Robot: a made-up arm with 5 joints. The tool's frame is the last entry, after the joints.
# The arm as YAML. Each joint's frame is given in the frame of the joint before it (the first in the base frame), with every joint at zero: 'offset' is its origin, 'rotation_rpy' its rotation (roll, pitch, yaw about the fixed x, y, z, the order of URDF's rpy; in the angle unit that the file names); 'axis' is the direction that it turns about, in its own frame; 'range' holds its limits. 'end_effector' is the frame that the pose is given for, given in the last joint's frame.
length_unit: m
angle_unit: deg
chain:
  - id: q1
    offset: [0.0, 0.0, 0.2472]
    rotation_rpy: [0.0, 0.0, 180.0]
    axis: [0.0, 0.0, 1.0]
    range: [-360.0, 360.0]
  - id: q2
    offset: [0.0, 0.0, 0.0]
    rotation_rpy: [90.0, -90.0, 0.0]
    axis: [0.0, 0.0, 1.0]
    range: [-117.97, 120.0]
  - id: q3
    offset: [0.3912, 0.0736, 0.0]
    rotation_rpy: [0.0, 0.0, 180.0]
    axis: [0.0, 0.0, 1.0]
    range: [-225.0, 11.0]
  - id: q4
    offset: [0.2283, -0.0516, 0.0]
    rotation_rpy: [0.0, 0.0, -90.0]
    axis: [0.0, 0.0, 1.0]
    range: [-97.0, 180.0]
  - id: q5
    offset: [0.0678, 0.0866, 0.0]
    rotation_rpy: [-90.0, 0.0, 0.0]
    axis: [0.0, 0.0, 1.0]
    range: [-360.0, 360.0]
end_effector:
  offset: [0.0, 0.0, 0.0]
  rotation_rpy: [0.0, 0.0, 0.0]
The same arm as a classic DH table. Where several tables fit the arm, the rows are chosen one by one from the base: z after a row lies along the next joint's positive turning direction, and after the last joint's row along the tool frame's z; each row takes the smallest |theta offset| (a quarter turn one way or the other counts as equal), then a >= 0, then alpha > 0; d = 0 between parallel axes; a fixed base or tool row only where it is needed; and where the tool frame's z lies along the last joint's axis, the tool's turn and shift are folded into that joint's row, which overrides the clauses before.
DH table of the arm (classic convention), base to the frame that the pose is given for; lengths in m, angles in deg. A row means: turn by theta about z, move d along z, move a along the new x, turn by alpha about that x. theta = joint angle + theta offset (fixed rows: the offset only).
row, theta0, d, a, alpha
q1, 0, 0.2472, 0, -90
q2, -79.34, 0, 0.3981, 0
q3, -23.39, 0, -0.2341, 0
q4, -77.26, 0, -0.0678, 90
q5, 180, 0.0866, 0, 0
Joint limits (deg, base to tool): -360..360 -117.97..120 -225..11 -97..180 -360..360

